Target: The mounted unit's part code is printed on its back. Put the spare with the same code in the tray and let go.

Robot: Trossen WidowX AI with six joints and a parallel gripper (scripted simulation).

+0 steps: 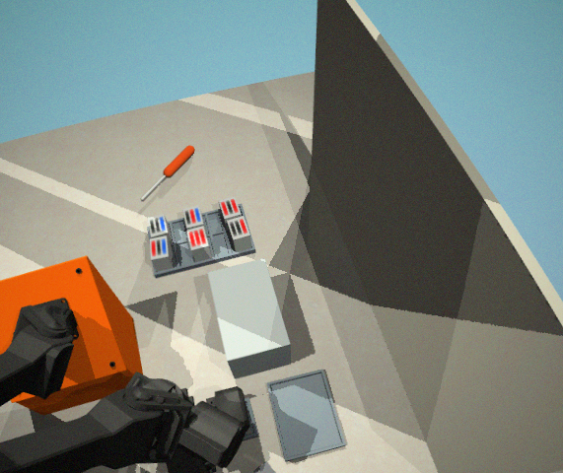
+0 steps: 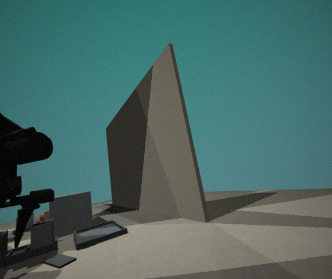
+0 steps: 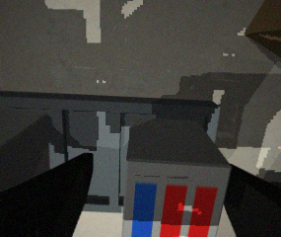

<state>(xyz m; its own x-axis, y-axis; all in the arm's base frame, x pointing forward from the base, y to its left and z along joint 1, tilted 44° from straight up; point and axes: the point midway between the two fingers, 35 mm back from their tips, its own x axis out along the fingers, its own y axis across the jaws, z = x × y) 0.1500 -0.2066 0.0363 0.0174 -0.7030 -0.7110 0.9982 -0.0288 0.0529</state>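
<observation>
The dark rack lies 3 cm ahead of my gripper tip and 1 cm below it. Also, from my gripper tip: grey wall panel: 36 cm ahead, 14 cm to the left, 20 cm above; grey tray: 18 cm ahead, 2 cm to the right, 2 cm below.
</observation>
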